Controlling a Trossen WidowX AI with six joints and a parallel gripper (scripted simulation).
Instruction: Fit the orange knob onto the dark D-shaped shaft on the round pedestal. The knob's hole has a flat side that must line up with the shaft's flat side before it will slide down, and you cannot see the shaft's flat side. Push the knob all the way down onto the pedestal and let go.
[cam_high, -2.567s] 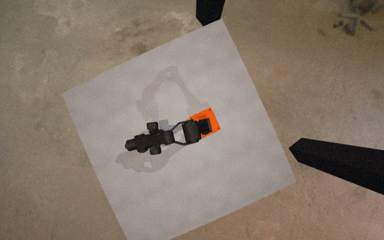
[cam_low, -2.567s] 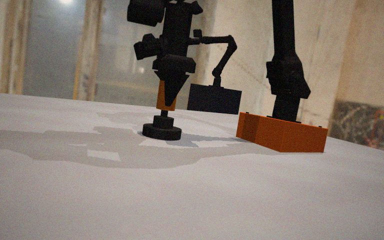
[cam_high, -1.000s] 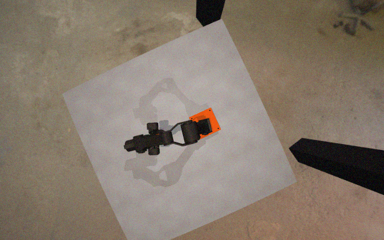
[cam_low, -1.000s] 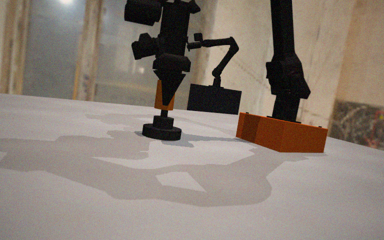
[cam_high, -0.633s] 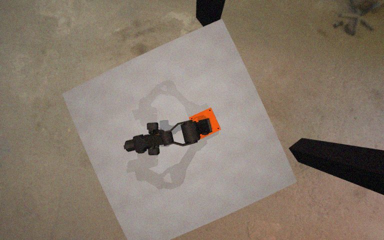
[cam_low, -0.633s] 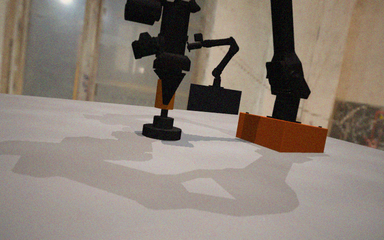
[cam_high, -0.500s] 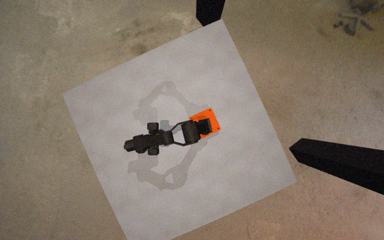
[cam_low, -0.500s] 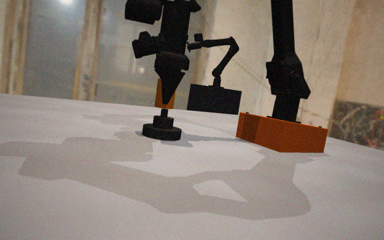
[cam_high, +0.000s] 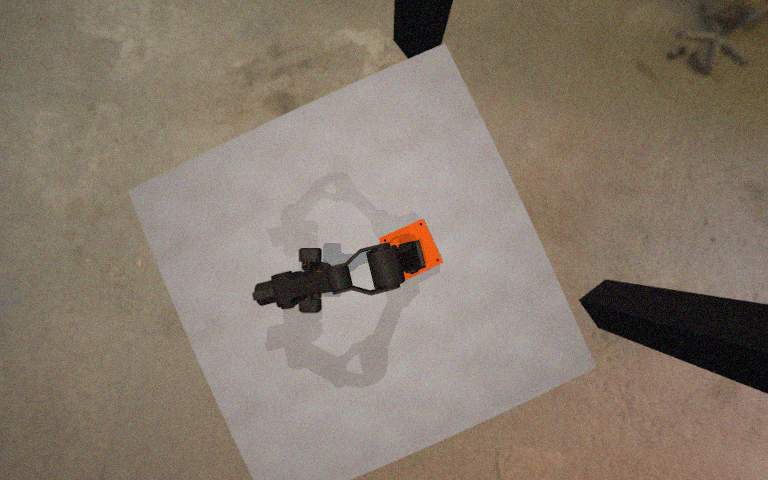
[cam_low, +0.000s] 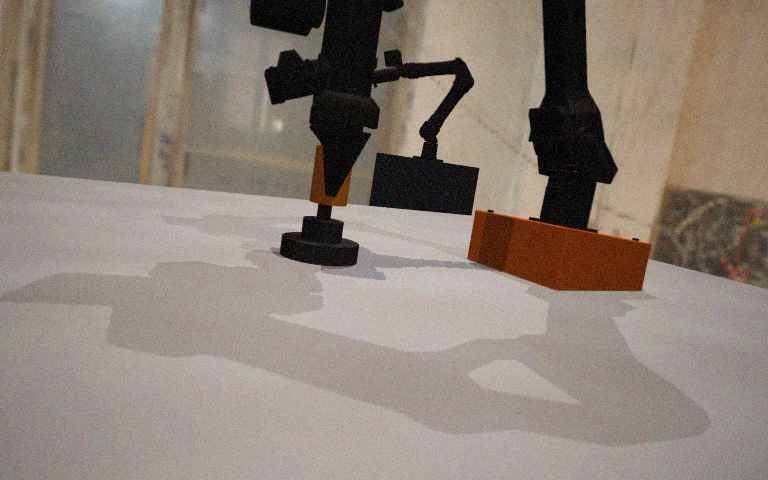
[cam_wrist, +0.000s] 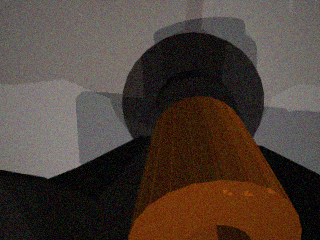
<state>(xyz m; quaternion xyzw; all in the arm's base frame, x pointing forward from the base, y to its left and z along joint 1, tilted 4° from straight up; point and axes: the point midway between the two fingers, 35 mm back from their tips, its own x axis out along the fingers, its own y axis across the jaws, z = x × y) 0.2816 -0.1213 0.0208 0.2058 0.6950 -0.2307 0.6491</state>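
Right now the dark round pedestal is 40 mm below my gripper tip. From my gripper tip the other things lie so: orange knob: 20 mm above.
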